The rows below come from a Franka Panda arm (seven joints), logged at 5 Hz.
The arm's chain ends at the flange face. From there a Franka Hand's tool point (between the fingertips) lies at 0.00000 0.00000 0.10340 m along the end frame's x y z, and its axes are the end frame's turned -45 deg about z.
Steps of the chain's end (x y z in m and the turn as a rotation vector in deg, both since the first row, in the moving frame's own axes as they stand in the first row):
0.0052 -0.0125 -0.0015 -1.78 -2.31 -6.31
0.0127 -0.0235 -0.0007 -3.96 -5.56 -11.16
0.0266 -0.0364 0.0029 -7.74 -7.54 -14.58
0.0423 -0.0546 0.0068 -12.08 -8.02 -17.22
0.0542 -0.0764 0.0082 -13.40 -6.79 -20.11
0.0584 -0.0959 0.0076 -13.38 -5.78 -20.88
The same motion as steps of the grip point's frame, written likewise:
0.0073 -0.0055 -0.0016 0.37 -2.89 -6.31
0.0134 -0.0085 -0.0014 1.13 -6.73 -11.16
0.0254 -0.0042 0.0011 -0.14 -10.80 -14.58
0.0443 0.0002 0.0035 -2.87 -14.21 -17.22
0.0689 -0.0031 0.0047 -4.67 -14.28 -20.11
0.0872 -0.0128 0.0043 -5.37 -13.55 -20.88

